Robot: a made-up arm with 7 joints. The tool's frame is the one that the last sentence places.
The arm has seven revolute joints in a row. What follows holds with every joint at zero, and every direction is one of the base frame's. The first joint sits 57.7 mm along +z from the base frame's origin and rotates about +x. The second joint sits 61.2 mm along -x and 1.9 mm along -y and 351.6 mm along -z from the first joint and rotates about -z. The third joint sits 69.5 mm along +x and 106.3 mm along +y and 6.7 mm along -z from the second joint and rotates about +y. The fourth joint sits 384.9 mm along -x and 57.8 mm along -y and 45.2 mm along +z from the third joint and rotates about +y. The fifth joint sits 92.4 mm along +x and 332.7 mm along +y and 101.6 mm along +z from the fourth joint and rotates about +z. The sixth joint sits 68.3 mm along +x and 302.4 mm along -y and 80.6 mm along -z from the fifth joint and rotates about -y. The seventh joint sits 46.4 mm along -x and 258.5 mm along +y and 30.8 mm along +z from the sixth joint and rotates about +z. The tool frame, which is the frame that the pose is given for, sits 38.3 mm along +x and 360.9 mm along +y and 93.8 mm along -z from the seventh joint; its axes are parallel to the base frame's.
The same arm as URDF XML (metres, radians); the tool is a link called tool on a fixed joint. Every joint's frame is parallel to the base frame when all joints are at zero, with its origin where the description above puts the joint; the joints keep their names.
<robot name="arm">
<joint name="tool_joint" type="fixed"><parent link="link7"/><child link="tool"/><origin xyz="0.0383 0.3609 -0.0938" rpy="0.0000 0.0000 0.0000"/></joint>
<joint name="joint 7" type="continuous"><parent link="link6"/><child link="link7"/><origin xyz="-0.0464 0.2585 0.0308" rpy="0.0000 0.0000 0.0000"/><axis xyz="0 0 1"/></joint>
<joint name="joint 6" type="continuous"><parent link="link5"/><child link="link6"/><origin xyz="0.0683 -0.3024 -0.0806" rpy="0.0000 0.0000 0.0000"/><axis xyz="0 -1 0"/></joint>
<joint name="joint 5" type="continuous"><parent link="link4"/><child link="link5"/><origin xyz="0.0924 0.3327 0.1016" rpy="0.0000 0.0000 0.0000"/><axis xyz="0 0 1"/></joint>
<joint name="joint 4" type="continuous"><parent link="link3"/><child link="link4"/><origin xyz="-0.3849 -0.0578 0.0452" rpy="0.0000 0.0000 0.0000"/><axis xyz="0 1 0"/></joint>
<joint name="joint 3" type="continuous"><parent link="link2"/><child link="link3"/><origin xyz="0.0695 0.1063 -0.0067" rpy="0.0000 0.0000 0.0000"/><axis xyz="0 1 0"/></joint>
<joint name="joint 2" type="continuous"><parent link="link1"/><child link="link2"/><origin xyz="-0.0612 -0.0019 -0.3516" rpy="0.0000 0.0000 0.0000"/><axis xyz="0 0 -1"/></joint>
<joint name="joint 1" type="continuous"><parent link="base"/><child link="link1"/><origin xyz="0.0000 0.0000 0.0577" rpy="0.0000 0.0000 0.0000"/><axis xyz="1 0 0"/></joint>
<link name="base"/>
<link name="link1"/>
<link name="link2"/>
<link name="link3"/>
<link name="link4"/>
<link name="link5"/>
<link name="link6"/>
<link name="link7"/>
<link name="tool"/>
</robot>

